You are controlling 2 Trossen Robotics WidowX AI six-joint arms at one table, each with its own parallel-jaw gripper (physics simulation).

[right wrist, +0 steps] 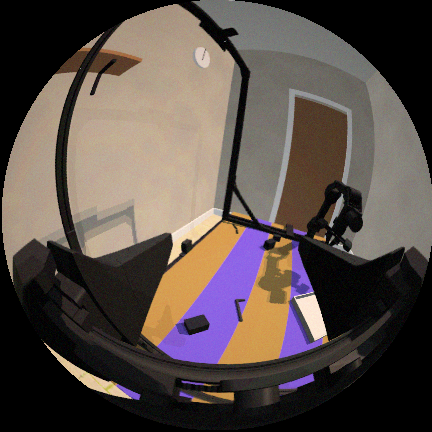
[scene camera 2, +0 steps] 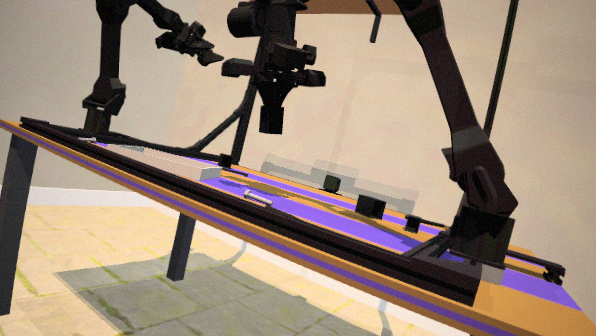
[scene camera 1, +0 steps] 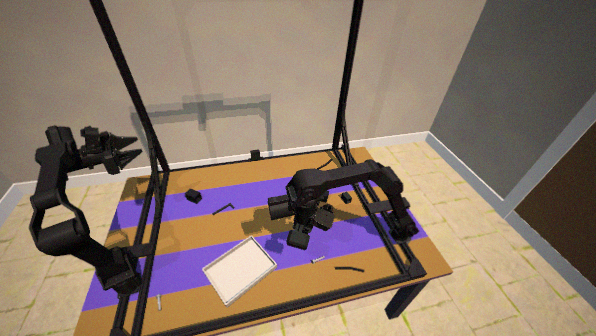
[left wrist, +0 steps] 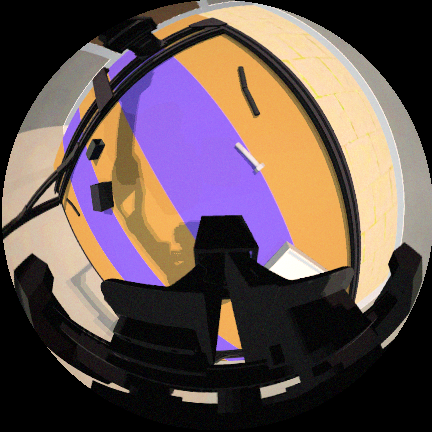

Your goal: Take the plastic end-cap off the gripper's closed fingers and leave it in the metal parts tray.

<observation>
My right gripper [scene camera 1: 139, 144] is open, with nothing in its grasp. Also in view: my left gripper [scene camera 2: 271, 121], a plastic end-cap [left wrist: 216, 233] and a metal parts tray [scene camera 1: 234, 273].
My left gripper also shows in scene camera 1 [scene camera 1: 304, 228] and in the left wrist view [left wrist: 222, 248]. My right gripper also shows in the right wrist view [right wrist: 238, 242] and in scene camera 2 [scene camera 2: 219, 52]. The metal parts tray is seen too in the right wrist view [right wrist: 306, 306], in scene camera 2 [scene camera 2: 174, 164] and in the left wrist view [left wrist: 288, 261]. The right wrist view misses the plastic end-cap, which is hidden by my right gripper.
</observation>
